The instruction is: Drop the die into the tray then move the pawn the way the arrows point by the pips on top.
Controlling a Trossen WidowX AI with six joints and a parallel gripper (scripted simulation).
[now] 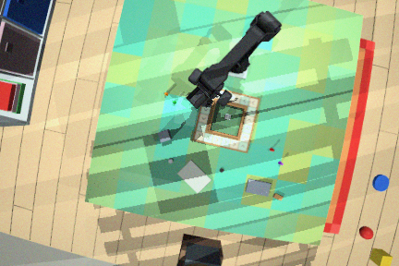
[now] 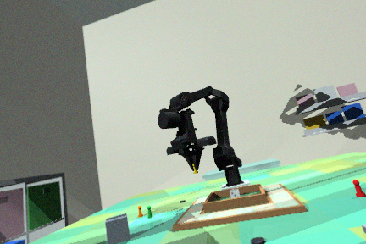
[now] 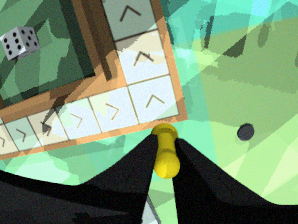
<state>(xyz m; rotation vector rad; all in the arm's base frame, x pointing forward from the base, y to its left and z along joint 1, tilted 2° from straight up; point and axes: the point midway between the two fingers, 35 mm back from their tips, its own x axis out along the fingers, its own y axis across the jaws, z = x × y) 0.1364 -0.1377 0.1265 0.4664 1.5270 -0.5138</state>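
The die lies 120 mm ahead of my gripper tip, 100 mm to the left of it and 80 mm below it. Round my gripper tip: yellow pawn 10 mm above; green pawn 170 mm to the right, 90 mm below, 50 mm ahead; wooden-rimmed tray 130 mm ahead, 100 mm to the left, 100 mm below.
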